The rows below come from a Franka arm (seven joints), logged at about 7 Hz.
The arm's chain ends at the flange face. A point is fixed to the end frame.
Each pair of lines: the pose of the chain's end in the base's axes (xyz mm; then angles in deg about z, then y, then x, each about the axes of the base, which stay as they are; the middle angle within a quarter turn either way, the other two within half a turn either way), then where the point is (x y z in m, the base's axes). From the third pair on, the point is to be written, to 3 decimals.
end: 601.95 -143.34 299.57 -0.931 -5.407 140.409
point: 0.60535 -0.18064 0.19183
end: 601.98 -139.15 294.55 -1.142 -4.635 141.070
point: 0.60668 -0.17512 0.18641
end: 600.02 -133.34 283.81 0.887 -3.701 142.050
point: 0.608 -0.168 0.175
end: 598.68 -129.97 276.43 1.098 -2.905 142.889
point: 0.608 -0.163 0.168
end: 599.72 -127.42 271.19 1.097 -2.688 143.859
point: 0.610 -0.158 0.162
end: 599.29 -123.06 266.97 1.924 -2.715 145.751
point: 0.610 -0.151 0.157
